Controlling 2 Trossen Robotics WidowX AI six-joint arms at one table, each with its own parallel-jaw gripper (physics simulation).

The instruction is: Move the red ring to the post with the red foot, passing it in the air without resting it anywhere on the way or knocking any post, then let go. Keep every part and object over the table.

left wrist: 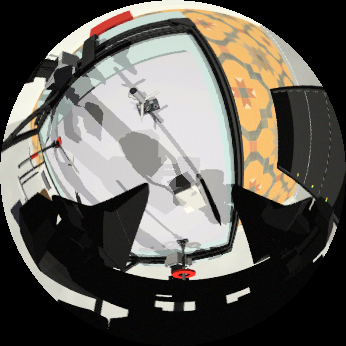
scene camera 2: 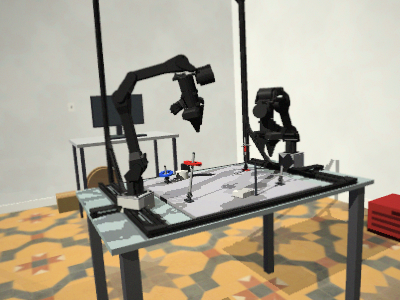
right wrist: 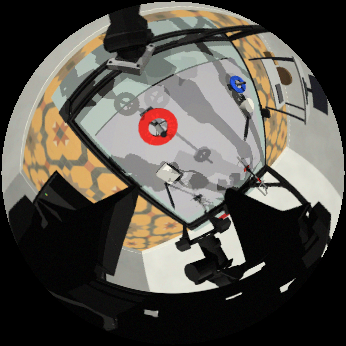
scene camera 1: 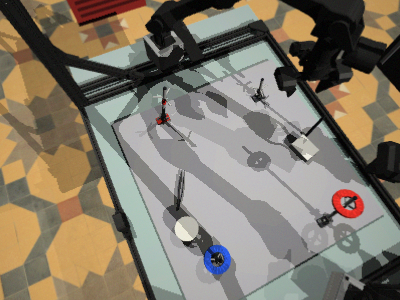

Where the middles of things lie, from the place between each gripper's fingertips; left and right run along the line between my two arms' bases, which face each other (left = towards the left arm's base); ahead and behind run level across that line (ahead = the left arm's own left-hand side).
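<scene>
The red ring (right wrist: 153,113) is 110 mm behind my left hand and 300 mm to the right of it.
My right gripper is 30 mm to the left of the red ring and 20 mm beyond it, and it sits 130 mm above it. Going by its middle, the ring is nearer to my right gripper than to my left hand.
</scene>
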